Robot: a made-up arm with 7 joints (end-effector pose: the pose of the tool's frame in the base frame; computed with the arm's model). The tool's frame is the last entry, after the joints. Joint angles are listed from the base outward.
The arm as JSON. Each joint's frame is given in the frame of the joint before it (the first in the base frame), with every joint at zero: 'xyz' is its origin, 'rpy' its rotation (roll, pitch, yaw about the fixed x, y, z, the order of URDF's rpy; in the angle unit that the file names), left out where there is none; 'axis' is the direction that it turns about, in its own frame. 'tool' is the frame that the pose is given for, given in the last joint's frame.
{
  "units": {
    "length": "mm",
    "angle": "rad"
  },
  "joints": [
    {
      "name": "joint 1",
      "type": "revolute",
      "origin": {
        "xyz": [
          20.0,
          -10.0,
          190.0
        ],
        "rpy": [
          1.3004,
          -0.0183,
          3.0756
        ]
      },
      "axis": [
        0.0,
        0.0,
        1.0
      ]
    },
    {
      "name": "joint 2",
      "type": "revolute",
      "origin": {
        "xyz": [
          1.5,
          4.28,
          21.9
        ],
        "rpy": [
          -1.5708,
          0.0,
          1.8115
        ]
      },
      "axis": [
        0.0,
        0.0,
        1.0
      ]
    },
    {
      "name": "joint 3",
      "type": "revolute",
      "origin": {
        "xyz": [
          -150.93,
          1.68,
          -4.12
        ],
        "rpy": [
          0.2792,
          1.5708,
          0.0
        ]
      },
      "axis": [
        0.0,
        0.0,
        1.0
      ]
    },
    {
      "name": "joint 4",
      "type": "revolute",
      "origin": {
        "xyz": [
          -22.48,
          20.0,
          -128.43
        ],
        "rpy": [
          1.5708,
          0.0,
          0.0
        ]
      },
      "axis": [
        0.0,
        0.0,
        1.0
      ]
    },
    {
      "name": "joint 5",
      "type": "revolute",
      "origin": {
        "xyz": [
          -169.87,
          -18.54,
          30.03
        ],
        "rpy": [
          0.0,
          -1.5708,
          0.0
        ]
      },
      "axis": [
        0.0,
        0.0,
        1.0
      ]
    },
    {
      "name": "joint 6",
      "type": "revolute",
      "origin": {
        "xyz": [
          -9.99,
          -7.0,
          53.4
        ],
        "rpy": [
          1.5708,
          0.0,
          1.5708
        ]
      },
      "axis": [
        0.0,
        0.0,
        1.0
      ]
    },
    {
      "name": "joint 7",
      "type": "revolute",
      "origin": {
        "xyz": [
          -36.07,
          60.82,
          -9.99
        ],
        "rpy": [
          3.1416,
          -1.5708,
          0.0
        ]
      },
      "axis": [
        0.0,
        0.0,
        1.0
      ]
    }
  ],
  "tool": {
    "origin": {
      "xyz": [
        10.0,
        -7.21,
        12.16
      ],
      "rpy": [
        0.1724,
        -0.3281,
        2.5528
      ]
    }
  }
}
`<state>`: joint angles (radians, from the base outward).
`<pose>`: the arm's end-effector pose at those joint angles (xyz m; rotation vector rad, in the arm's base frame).
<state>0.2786 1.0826 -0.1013 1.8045 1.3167 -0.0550 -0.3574</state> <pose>-0.1810 0.5263 0.0934 1.9161 -2.2791 0.1592</pose>
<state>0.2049 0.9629 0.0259 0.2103 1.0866 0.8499 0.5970</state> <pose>0.1676 0.4003 -0.0104 0.7628 1.9172 -0.5286</pose>
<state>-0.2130 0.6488 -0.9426 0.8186 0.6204 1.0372 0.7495</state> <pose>0.1201 0.2759 -0.2246 0.5242 2.2849 -0.9246</pose>
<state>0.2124 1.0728 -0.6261 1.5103 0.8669 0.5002 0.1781</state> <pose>-0.0815 0.5344 0.0488 0.7035 -3.0591 0.0701</pose>
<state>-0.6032 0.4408 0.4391 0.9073 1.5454 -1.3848 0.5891</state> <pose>0.3443 0.2393 -0.1399 1.0875 0.4801 -2.5261</pose>
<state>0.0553 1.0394 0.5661 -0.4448 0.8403 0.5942 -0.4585</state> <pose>0.2537 0.3296 0.2262 0.3797 1.3759 -1.1973</pose>
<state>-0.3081 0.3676 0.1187 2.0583 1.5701 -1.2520 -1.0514</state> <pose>-0.0824 0.1729 -0.2753 1.2225 -0.2808 1.3890</pose>
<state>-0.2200 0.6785 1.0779 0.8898 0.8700 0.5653 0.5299</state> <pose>0.0526 0.4768 -0.0912 -0.3835 0.9983 -0.1628</pose>
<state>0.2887 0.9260 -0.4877 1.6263 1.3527 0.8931 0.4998</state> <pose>-0.1173 0.4921 0.0308 -0.0780 -2.7062 -0.0971</pose>
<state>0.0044 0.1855 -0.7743 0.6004 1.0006 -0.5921 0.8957</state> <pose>0.0679 -0.0340 -0.2975 0.4285 0.2580 -2.7167</pose>
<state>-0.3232 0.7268 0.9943 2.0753 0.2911 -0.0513 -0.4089</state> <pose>-0.0273 0.2799 -0.2512 -1.6015 -0.1111 -0.9158</pose>
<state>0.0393 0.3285 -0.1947 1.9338 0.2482 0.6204 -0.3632</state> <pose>-0.2534 0.2463 -0.1773 -2.3362 1.4008 0.0046</pose>
